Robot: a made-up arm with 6 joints.
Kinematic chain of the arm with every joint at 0, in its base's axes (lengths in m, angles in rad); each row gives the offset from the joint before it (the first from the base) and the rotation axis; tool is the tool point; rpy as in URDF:
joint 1: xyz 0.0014 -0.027 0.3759 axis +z
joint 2: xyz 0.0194 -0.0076 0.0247 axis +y
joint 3: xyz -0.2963 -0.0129 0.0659 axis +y
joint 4: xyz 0.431 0.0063 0.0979 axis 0.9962 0 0.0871
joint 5: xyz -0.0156 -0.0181 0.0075 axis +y
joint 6: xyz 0.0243 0.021 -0.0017 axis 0.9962 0 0.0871
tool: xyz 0.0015 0.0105 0.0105 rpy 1.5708 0 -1.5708
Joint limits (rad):
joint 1: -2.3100..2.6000
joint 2: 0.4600..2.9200
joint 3: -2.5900..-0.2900
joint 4: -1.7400..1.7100
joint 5: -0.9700..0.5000
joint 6: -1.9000..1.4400
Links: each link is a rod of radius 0.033 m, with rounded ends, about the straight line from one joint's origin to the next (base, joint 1, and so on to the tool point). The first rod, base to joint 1, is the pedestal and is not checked.
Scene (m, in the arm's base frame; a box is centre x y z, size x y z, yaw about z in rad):
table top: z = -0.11
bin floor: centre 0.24 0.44 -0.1 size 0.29 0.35 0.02 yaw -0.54
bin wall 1: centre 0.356 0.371 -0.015 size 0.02 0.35 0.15 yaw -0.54
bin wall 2: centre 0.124 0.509 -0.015 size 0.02 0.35 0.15 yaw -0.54
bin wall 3: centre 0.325 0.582 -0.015 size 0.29 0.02 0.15 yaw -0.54
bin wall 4: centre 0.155 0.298 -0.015 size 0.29 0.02 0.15 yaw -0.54
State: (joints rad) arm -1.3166 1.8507 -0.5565 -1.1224 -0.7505 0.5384
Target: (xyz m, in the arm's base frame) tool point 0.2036 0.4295 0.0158
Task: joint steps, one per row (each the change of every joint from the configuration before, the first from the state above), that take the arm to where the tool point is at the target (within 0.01 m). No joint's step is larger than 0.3 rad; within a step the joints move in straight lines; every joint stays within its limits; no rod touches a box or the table.
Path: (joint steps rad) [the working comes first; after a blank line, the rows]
Joints at the target: 1.1172 2.8523 -1.4455 -1.0721 -0.6659 0.5448
Straight joint move there: touches bin wall 1.

1: 0.2702 0.0525 -0.0552 0.0006 0.0024 -0.0006
2: 0.2701 0.0525 -0.0553 0.0007 0.0024 -0.0005
3: 0.2702 0.0525 -0.0552 0.0006 0.0024 -0.0006
4: 0.2701 0.0525 -0.0552 0.0007 0.0025 -0.0005
5: 0.2702 0.0525 -0.0553 0.0006 0.0024 -0.0006
6: 0.2701 0.0525 -0.0552 0.0007 0.0024 -0.0006
7: 0.2702 0.0525 -0.0552 0.0006 0.0024 -0.0005
8: 0.2701 0.0525 -0.0553 0.0006 0.0024 -0.0006
9: 0.2702 0.0525 -0.0552 0.0007 0.0024 -0.0006
10: 0.0012 0.2646 -0.1960 0.0222 0.0315 0.0058
11: 0.0012 0.2645 -0.1959 0.0223 0.0314 0.0057

